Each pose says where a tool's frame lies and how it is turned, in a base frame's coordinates. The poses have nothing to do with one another.
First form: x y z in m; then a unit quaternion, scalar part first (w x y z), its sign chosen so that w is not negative.
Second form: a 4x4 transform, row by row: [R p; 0 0 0 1], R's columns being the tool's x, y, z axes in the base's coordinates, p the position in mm. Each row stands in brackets. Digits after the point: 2 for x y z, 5 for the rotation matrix.
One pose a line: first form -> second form
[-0.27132 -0.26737 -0.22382 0.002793 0.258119 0.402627 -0.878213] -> [[-0.86673 0.21276 -0.45112 -271.32], [0.20295 -0.67577 -0.70863 -267.37], [-0.45562 -0.70574 0.54253 -223.82], [0 0 0 1]]
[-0.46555 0.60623 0.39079 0.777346 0.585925 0.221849 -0.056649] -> [[0.89515 0.34805 0.27852 -465.55], [0.17190 0.30697 -0.93607 606.23], [-0.41129 0.88580 0.21495 390.79], [0 0 0 1]]
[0.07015 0.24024 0.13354 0.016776 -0.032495 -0.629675 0.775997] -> [[-0.99733 0.01489 -0.07156 70.15], [0.06696 -0.20646 -0.97616 240.24], [-0.02931 -0.97834 0.20491 133.54], [0 0 0 1]]
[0.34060 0.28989 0.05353 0.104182 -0.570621 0.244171 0.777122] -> [[-0.32708 -0.44058 -0.83601 340.60], [-0.11673 -0.85905 0.49840 289.89], [-0.93776 0.26060 0.22954 53.53], [0 0 0 1]]
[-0.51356 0.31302 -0.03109 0.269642 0.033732 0.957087 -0.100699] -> [[-0.85231 0.11887 0.50935 -513.56], [0.01026 0.97744 -0.21095 313.02], [-0.52294 -0.17456 -0.83431 -31.09], [0 0 0 1]]
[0.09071 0.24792 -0.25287 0.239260 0.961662 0.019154 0.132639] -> [[0.96408 -0.02663 0.26427 90.71], [0.10031 -0.88478 -0.45509 247.92], [0.24594 0.46526 -0.85032 -252.87], [0 0 0 1]]
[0.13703 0.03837 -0.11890 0.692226 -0.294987 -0.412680 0.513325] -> [[0.13239 -0.46720 -0.87418 137.03], [0.95414 0.29896 -0.01528 38.37], [0.26849 -0.83207 0.48536 -118.90], [0 0 0 1]]
